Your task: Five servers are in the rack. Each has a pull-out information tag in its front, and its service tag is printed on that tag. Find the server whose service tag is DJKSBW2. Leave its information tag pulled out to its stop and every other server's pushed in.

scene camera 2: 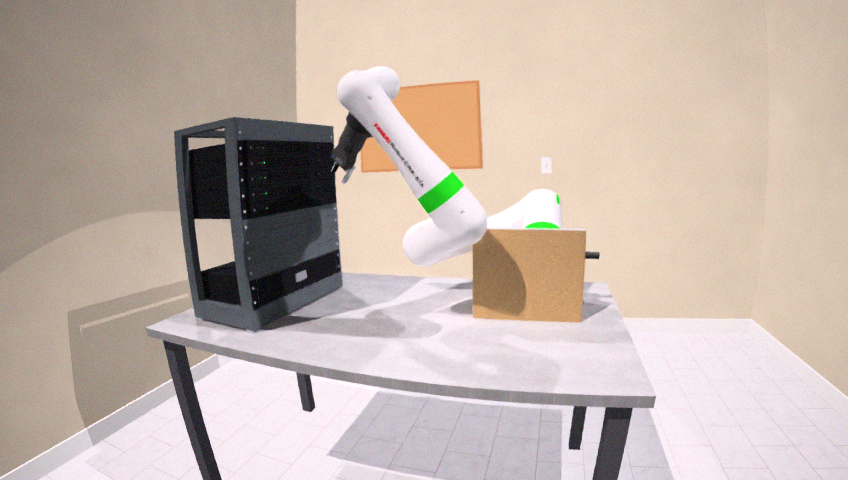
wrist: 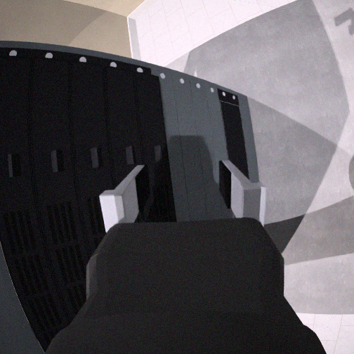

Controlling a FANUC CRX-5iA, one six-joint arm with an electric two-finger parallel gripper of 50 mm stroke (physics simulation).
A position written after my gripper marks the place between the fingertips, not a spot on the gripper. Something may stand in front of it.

Note:
In view: my gripper [scene camera 2: 338, 176] and a server rack [scene camera 2: 266, 178].
The server rack shows as well in the wrist view [wrist: 84, 119]. My gripper also shows in the wrist view [wrist: 183, 177].

